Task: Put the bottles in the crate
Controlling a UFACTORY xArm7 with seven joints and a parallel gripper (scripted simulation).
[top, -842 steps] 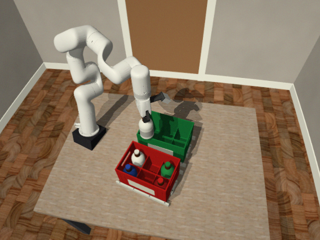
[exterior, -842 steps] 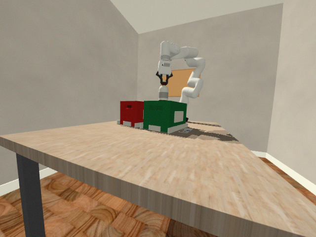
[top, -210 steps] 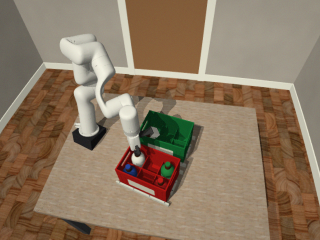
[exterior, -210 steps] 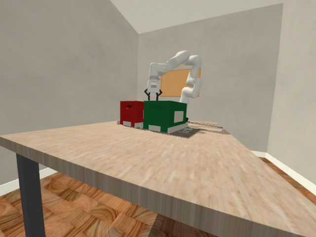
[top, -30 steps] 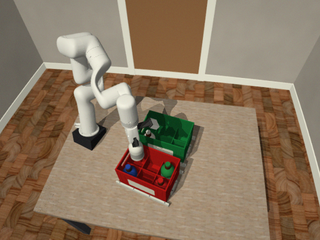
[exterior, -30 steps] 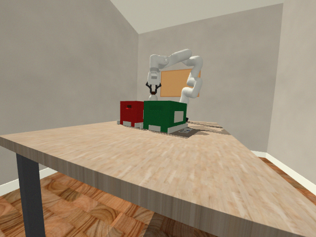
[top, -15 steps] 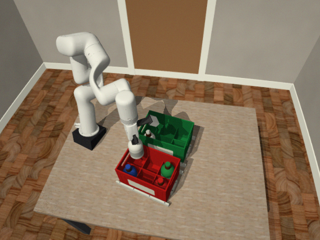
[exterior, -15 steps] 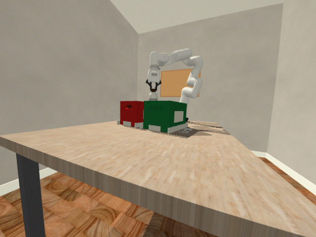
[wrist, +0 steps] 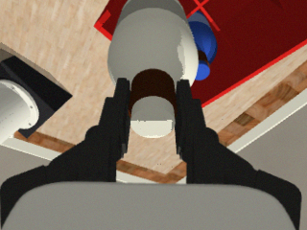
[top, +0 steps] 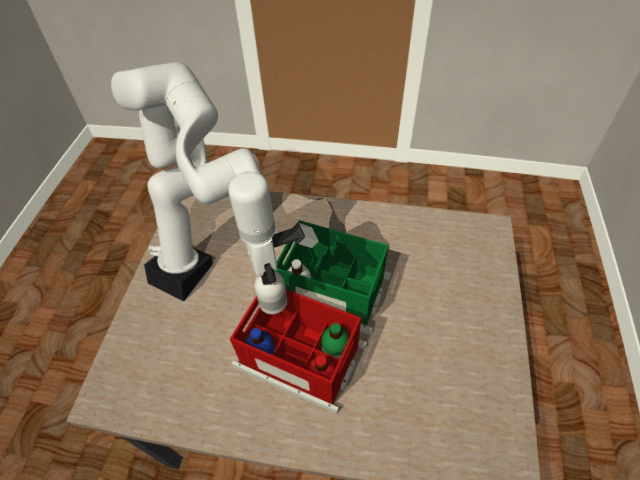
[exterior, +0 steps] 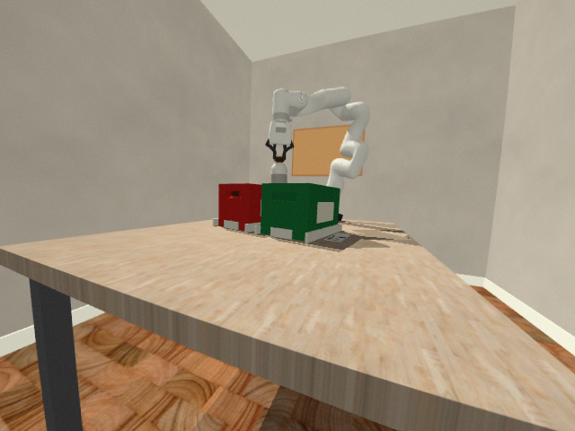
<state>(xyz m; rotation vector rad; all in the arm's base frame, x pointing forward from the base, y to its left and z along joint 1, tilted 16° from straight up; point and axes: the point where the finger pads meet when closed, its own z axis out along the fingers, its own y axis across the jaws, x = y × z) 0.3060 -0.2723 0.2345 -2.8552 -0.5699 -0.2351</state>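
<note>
My hand is 70 mm above the white-labelled bottle. From my hand the other things lie so: red crate 230 mm below, 70 mm to the right, 70 mm ahead; then green-labelled bottle 230 mm below, 160 mm ahead, 60 mm to the right; then blue-labelled bottle 230 mm below, 80 mm to the right, 30 mm behind.
</note>
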